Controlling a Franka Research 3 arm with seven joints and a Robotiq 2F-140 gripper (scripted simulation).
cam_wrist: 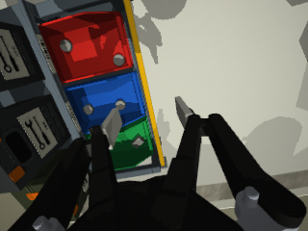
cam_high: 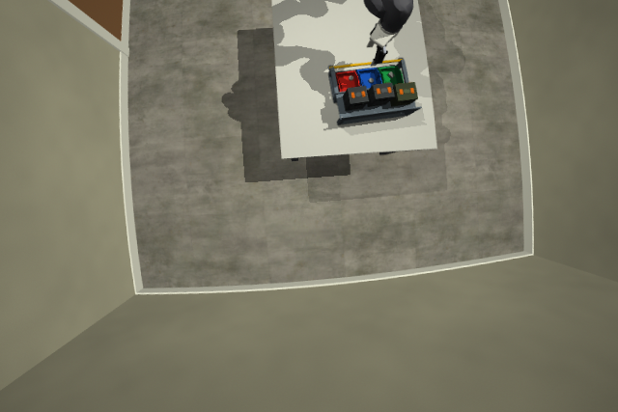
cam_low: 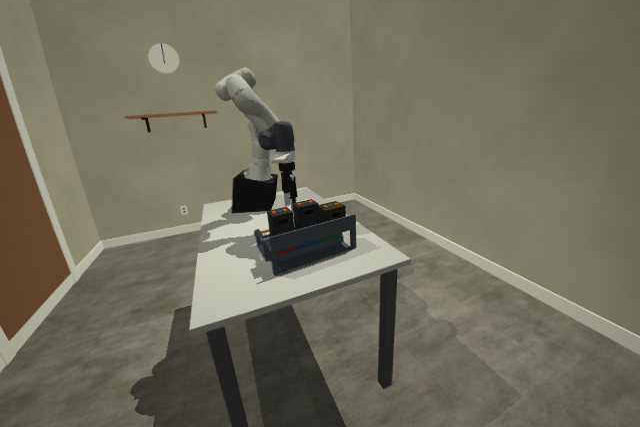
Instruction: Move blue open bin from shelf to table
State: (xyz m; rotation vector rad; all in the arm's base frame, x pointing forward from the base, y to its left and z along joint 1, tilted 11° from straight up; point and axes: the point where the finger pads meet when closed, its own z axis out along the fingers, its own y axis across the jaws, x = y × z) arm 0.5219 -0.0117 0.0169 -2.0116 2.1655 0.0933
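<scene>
My gripper is now 11 cm above the yellow bar. The rest, counted from my hand: red bin: 10 cm ahead, 12 cm to the right, 13 cm below; blue open bin: 10 cm ahead, 1 cm to the right, 13 cm below; green bin: 11 cm ahead, 11 cm to the left, 13 cm below.
</scene>
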